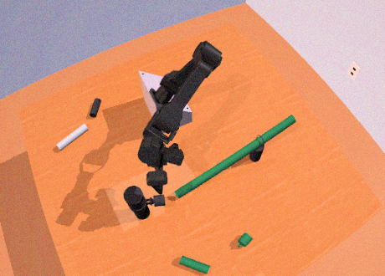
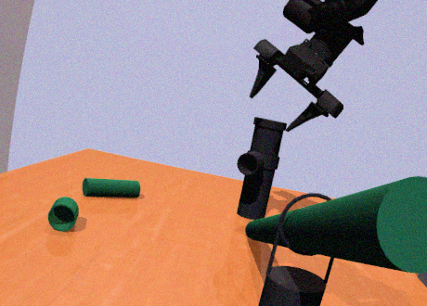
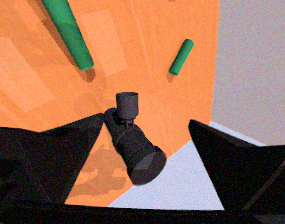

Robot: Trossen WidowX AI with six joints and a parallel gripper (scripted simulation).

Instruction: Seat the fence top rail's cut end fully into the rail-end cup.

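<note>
My gripper tip is now 100 mm above the dark rail-end cup, 30 mm to the left of it and 10 mm short of it. Round my gripper tip: green cap: 250 mm ahead, 210 mm to the left, 200 mm below; then white-grey tube: 440 mm behind, 300 mm to the right, 200 mm below; then green pipe piece: 270 mm ahead, 200 mm below, 10 mm to the left.
</note>
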